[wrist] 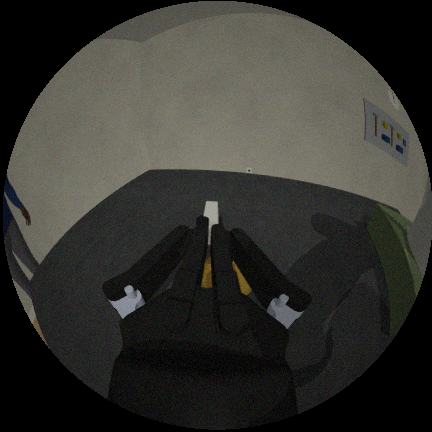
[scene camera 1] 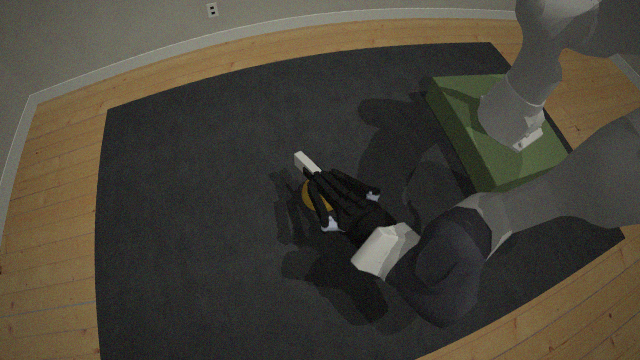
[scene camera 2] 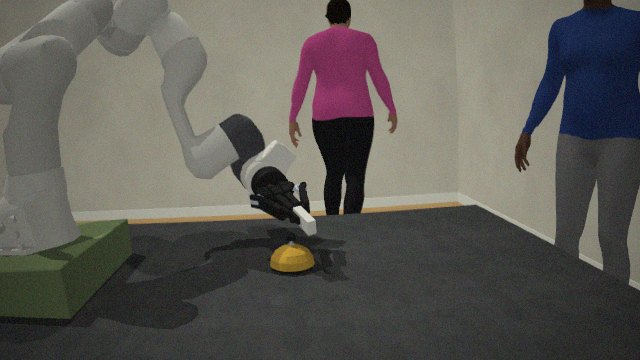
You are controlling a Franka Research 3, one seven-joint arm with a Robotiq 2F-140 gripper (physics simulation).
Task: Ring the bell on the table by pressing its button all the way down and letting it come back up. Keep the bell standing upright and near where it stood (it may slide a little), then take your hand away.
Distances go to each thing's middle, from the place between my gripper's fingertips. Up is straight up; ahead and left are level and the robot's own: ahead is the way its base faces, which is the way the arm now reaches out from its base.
Now: hand 60 mm above the yellow dome bell (scene camera 2: 295, 259), 50 mm to the right of it and 40 mm past it.
